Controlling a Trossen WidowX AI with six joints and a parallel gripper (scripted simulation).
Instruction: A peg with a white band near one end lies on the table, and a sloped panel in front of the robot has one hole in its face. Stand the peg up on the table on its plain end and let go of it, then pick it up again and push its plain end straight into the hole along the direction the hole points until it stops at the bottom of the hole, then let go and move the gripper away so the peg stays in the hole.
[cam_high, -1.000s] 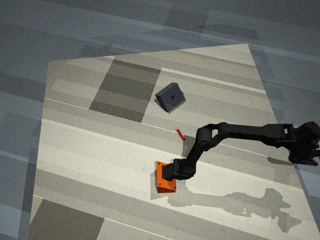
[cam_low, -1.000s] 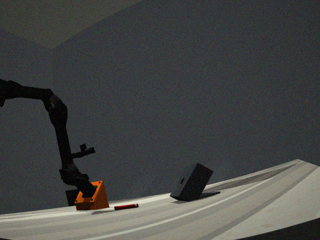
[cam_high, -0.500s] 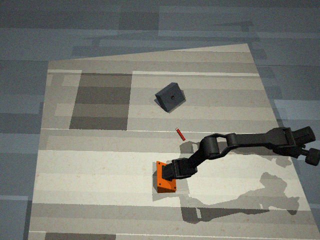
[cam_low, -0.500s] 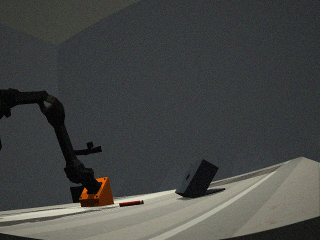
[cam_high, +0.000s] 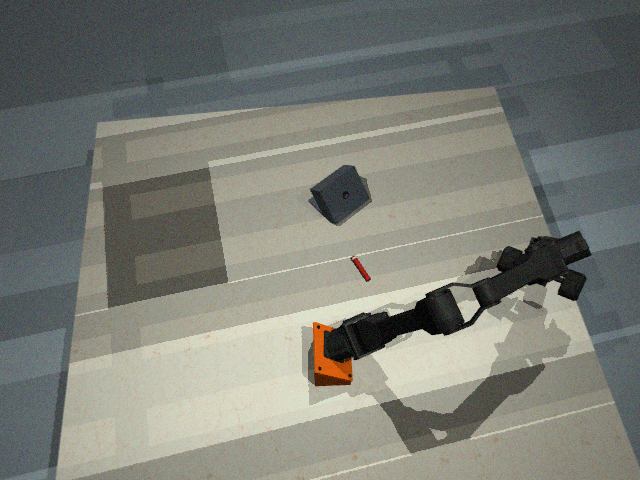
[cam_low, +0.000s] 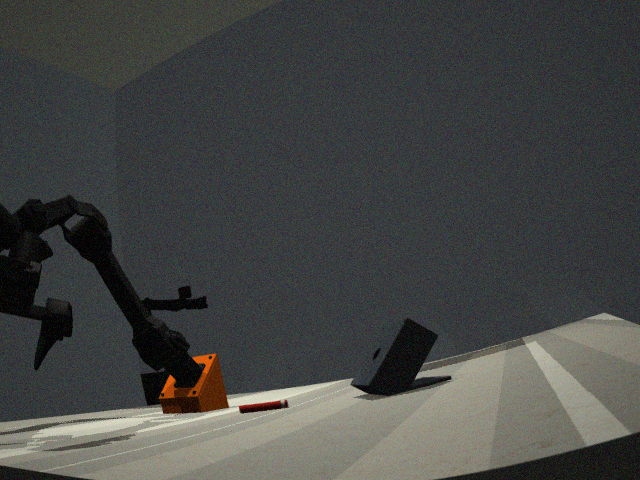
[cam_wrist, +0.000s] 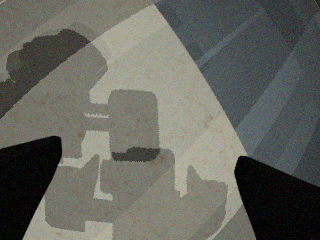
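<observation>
The peg is 9 cm ahead of my gripper tip, 44 cm to the left of it and 10 cm below it. From my gripper tip the other things lie so: grey sloped panel: 29 cm ahead, 49 cm to the left, 6 cm below; then thin foot plate: 31 cm ahead, 50 cm to the left, 11 cm below.
</observation>
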